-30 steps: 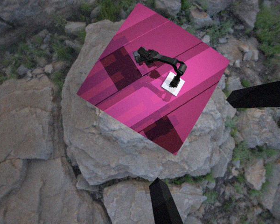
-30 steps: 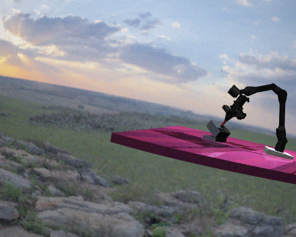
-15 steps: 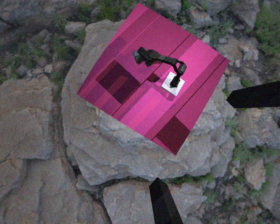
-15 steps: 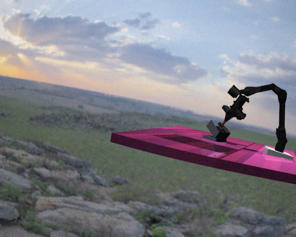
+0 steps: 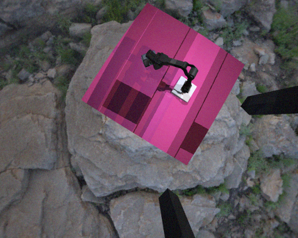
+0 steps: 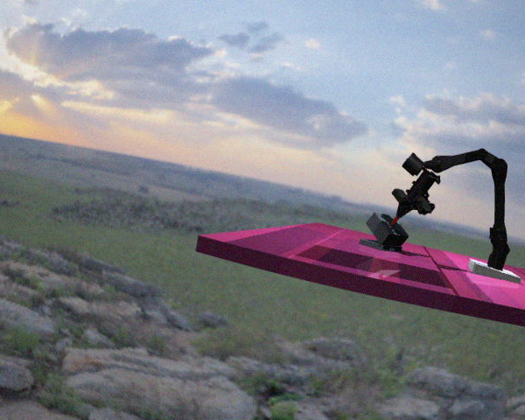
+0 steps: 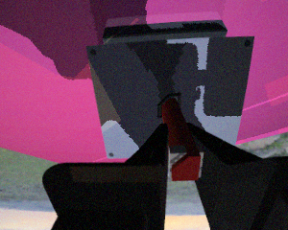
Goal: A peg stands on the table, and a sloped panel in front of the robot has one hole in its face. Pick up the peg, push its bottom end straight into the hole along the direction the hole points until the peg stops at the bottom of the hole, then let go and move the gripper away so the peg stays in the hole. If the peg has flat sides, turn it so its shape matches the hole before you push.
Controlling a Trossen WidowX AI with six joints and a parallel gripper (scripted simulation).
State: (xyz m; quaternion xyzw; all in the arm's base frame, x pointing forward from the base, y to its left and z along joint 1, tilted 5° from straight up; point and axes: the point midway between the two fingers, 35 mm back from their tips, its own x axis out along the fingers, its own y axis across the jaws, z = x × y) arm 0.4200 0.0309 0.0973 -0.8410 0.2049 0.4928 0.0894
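Now: gripper tip 60 mm above the grey sloped panel, 30 mm short of it and 10 mm to the left of it. The rest, counted from my gripper tip: red peg 10 mm behind, 10 mm above.
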